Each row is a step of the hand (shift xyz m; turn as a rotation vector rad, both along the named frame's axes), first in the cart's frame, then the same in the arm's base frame.
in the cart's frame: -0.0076 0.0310 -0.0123 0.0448 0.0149 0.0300
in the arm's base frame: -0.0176 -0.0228 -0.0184 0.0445 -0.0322 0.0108
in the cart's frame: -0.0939 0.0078 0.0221 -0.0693 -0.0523 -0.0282
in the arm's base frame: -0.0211 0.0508 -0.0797 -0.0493 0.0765 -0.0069
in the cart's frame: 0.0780 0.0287 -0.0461 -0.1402 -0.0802 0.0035
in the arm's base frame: -0.0112 -0.0753 0.0569 -0.0481 0.1447 -0.0535
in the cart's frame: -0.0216 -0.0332 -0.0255 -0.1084 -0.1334 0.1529
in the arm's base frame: -0.0286 0.0346 0.0144 0.1054 0.1954 -0.0605
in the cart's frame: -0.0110 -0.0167 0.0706 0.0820 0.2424 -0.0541
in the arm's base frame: 0.0605 0.0319 -0.0266 -0.0396 -0.2511 -0.0616
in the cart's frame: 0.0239 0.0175 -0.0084 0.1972 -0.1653 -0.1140
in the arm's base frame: 0.0008 -0.0291 0.0100 -0.0005 0.0016 0.2814
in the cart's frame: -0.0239 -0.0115 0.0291 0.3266 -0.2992 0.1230
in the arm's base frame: 0.0172 0.0278 -0.0219 0.2819 0.0771 0.3548
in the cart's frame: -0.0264 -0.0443 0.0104 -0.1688 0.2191 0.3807
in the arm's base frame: 0.0028 0.0524 0.0030 0.2463 -0.0149 -0.4007
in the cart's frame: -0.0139 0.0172 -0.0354 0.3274 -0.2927 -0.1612
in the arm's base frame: -0.0396 -0.0121 -0.0055 0.0263 0.0223 0.4665
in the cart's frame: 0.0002 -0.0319 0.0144 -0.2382 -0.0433 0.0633
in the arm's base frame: 0.0164 0.0281 0.0129 -0.0401 0.1809 -0.1682
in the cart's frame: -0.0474 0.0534 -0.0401 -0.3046 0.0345 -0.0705
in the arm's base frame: -0.0620 -0.0231 -0.0483 -0.1970 0.1327 -0.2062
